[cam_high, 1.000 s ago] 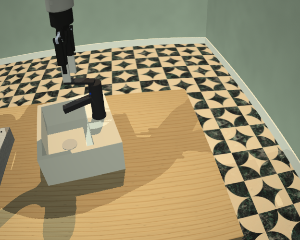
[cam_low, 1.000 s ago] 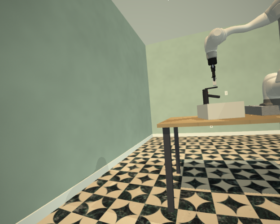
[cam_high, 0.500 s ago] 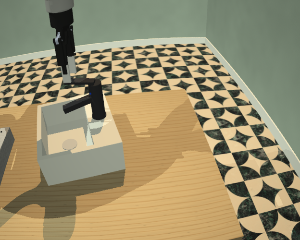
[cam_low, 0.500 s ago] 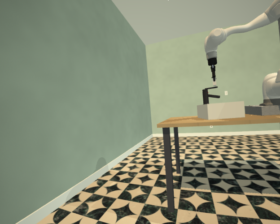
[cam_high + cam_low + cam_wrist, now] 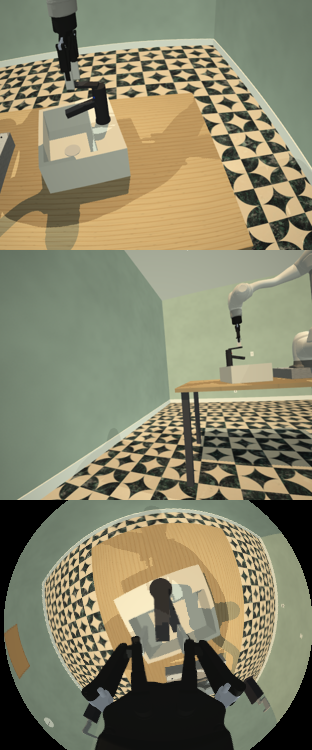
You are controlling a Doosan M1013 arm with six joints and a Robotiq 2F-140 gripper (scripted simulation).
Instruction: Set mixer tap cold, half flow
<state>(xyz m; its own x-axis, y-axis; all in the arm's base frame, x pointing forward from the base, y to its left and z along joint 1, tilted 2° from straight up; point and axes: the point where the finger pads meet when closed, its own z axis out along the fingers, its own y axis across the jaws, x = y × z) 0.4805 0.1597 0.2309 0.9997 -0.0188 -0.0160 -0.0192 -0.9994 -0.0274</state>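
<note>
Now: the lever 40 mm below my hand and 30 mm ahead of it. From my hand the other things lie so: white basin: 270 mm below, 40 mm to the right, 30 mm behind; mixer tap: 80 mm below, 60 mm ahead.
</note>
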